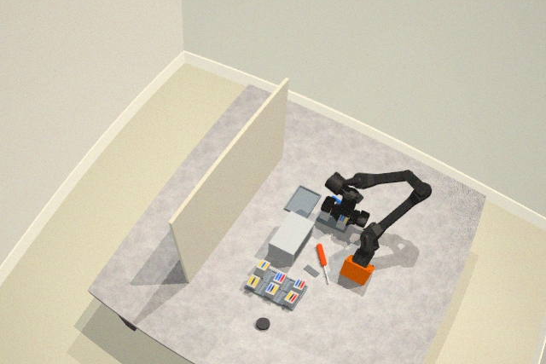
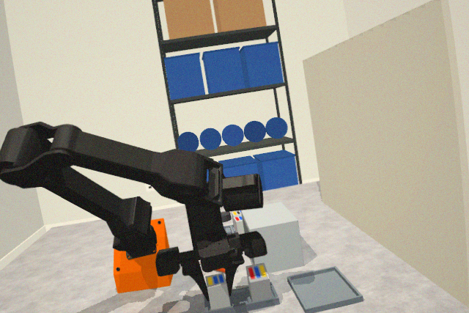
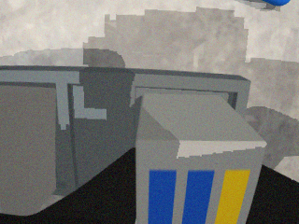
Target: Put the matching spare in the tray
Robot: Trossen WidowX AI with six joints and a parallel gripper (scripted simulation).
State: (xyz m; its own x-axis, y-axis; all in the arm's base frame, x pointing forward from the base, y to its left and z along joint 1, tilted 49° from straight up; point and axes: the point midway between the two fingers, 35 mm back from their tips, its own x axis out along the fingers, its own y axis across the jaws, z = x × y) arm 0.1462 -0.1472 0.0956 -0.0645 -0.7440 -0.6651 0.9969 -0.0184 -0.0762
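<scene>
Right now my gripper tip is 4 cm short of the two-place rack and 1 cm above it. Also, from my gripper tip: blue pen 3 cm ahead, 9 cm to the right, 1 cm below; grey tray 18 cm ahead, 2 cm to the right, 1 cm below; grey spare block 2 cm above.
</scene>
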